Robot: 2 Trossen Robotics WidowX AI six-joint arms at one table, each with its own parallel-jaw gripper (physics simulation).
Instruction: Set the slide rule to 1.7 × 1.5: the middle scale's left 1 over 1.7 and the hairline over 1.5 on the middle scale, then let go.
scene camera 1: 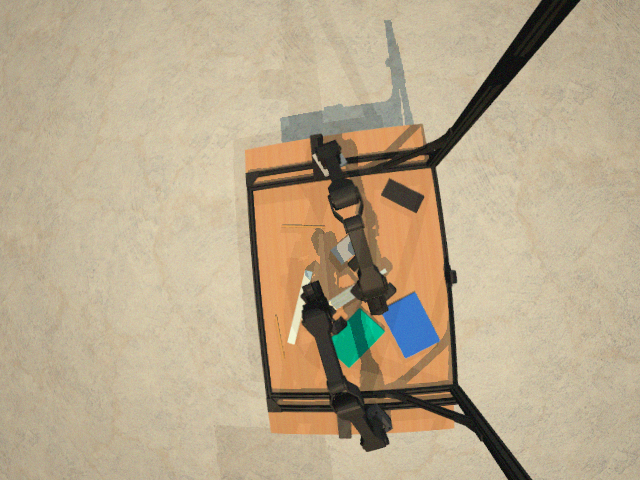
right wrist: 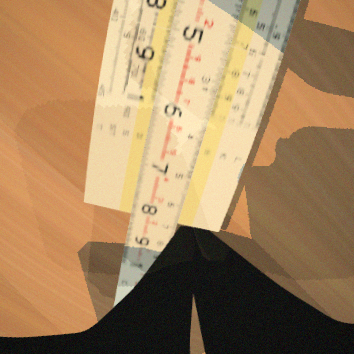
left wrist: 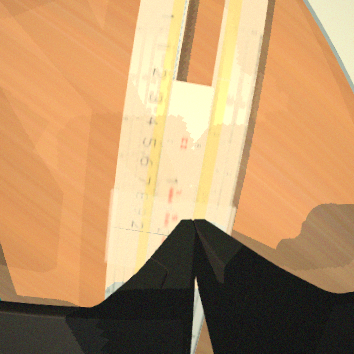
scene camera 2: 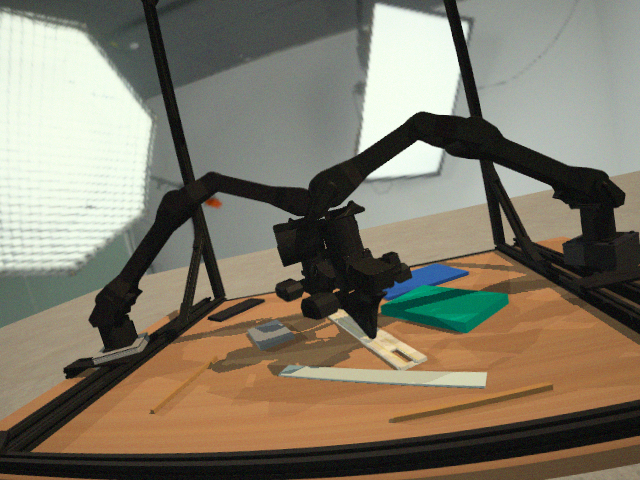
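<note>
The slide rule [scene camera 1: 342, 298] [scene camera 2: 408, 351] [left wrist: 132, 150] [right wrist: 105, 150] lies flat on the table, partly hidden by the arms. Its middle slide [left wrist: 187, 115] [right wrist: 172, 125] sticks out past the end in the right wrist view; its left 1 is near the body's small 7 in the left wrist view. The clear cursor [left wrist: 122, 245] has its hairline near the body's 2, partly hidden by the fingers. My left gripper [scene camera 2: 373, 335] [left wrist: 191, 230] is shut and empty, its tips over the cursor. My right gripper [right wrist: 190, 237] is shut and empty at the body's end, beside the projecting slide. Contact is unclear.
A green block [scene camera 1: 348, 348] [scene camera 2: 460, 310] and a blue sheet [scene camera 1: 412, 325] [scene camera 2: 444, 272] lie near the rule. A pale strip [scene camera 1: 295, 325] [scene camera 2: 382, 376], a grey block [scene camera 1: 342, 251] [scene camera 2: 270, 335], a black block [scene camera 1: 402, 195] [scene camera 2: 236, 309] and thin sticks [scene camera 2: 470, 403] [scene camera 2: 183, 385] surround it.
</note>
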